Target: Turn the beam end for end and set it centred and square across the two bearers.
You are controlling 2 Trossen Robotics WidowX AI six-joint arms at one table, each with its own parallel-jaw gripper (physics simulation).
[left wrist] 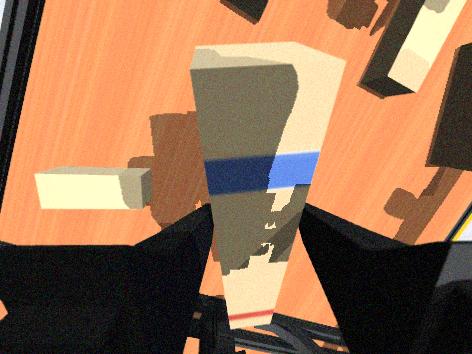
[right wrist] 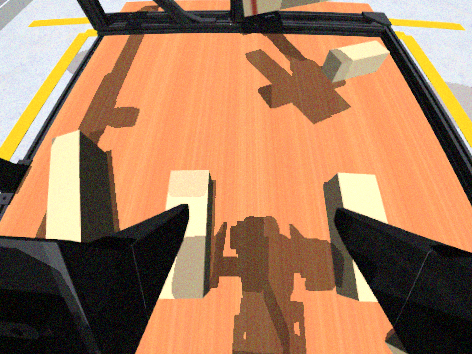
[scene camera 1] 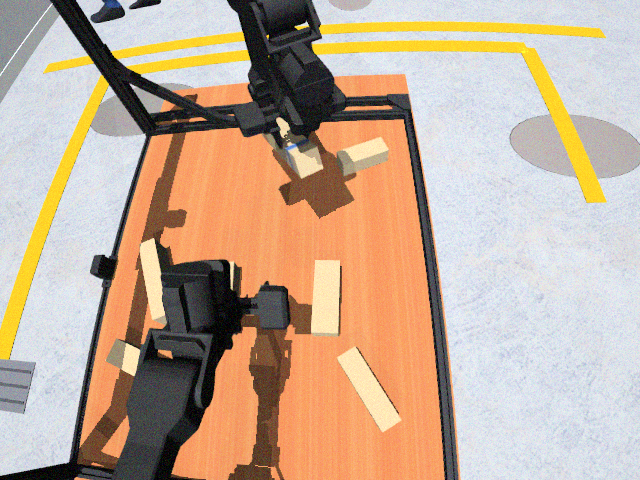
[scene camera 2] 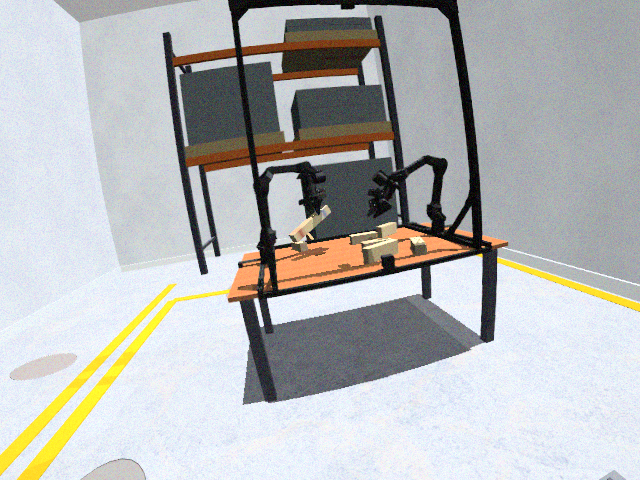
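Pixels of known places: left gripper, fingertip midpoint: (left wrist: 254, 210) (scene camera 1: 292, 144) (scene camera 2: 316, 215); right gripper, fingertip midpoint: (right wrist: 261, 212) (scene camera 1: 241, 283) (scene camera 2: 370, 217); left arm's base at its link origin: (left wrist: 216, 324) (right wrist: 241, 17); right arm's base at its link origin: (scene camera 2: 438, 231).
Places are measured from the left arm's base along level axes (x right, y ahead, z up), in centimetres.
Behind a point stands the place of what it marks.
The long pale beam (scene camera 1: 306, 161) {x -12.8, y 34.2, z 20.0 cm} (scene camera 2: 310, 224) {x -4.9, y 23.6, z 13.9 cm} (left wrist: 245, 115) {x -12.8, y 31.9, z 21.0 cm} (right wrist: 285, 6) {x -5.8, y 25.5, z 12.3 cm} has a blue band near one end and a red band near the other. My left gripper (scene camera 2: 318, 208) {x -9.7, y 27.9, z 17.4 cm} (left wrist: 254, 210) {x -9.7, y 27.9, z 17.4 cm} is shut on it beyond the blue band, holding it tilted above the table; in scene camera 2 its red end is low at left and its blue end high. The two bearers are parallel pale blocks: one (scene camera 1: 326, 297) {x -15.2, y 53.3, z 2.8 cm} (scene camera 2: 363, 237) {x -12.6, y 52.2, z 1.2 cm} (right wrist: 357, 200) {x -14.6, y 49.3, z 2.8 cm}, the other (scene camera 1: 233, 276) {x 3.8, y 48.6, z 2.4 cm} (right wrist: 190, 215) {x 5.6, y 51.5, z 2.8 cm} mostly hidden by my right arm in scene camera 1. My right gripper (scene camera 2: 378, 210) {x -1.4, y 53.6, z 13.2 cm} (right wrist: 261, 212) {x -1.4, y 53.6, z 13.2 cm} is open and empty above them.
Other pale blocks lie around: one (scene camera 1: 362, 155) {x -23.8, y 19.3, z 2.5 cm} (left wrist: 80, 190) {x -25.1, y 17.7, z 2.5 cm} (right wrist: 362, 60) {x -24.0, y 20.2, z 2.0 cm} near the beam, a slanted one (scene camera 1: 369, 389) {x -22.6, y 70.3, z 4.4 cm}, a thicker one (scene camera 1: 151, 279) {x 21.2, y 49.9, z 4.4 cm} (scene camera 2: 380, 251) {x 23.6, y 48.0, z 1.8 cm} (right wrist: 65, 190) {x 20.8, y 49.3, z 4.4 cm}, and one (scene camera 1: 124, 356) {x 25.3, y 65.7, z 2.8 cm} (scene camera 2: 418, 244) {x 27.8, y 64.0, z 2.8 cm} partly under my right arm. A black frame (scene camera 1: 431, 258) {x -37.2, y 44.6, z -0.5 cm} borders the table.
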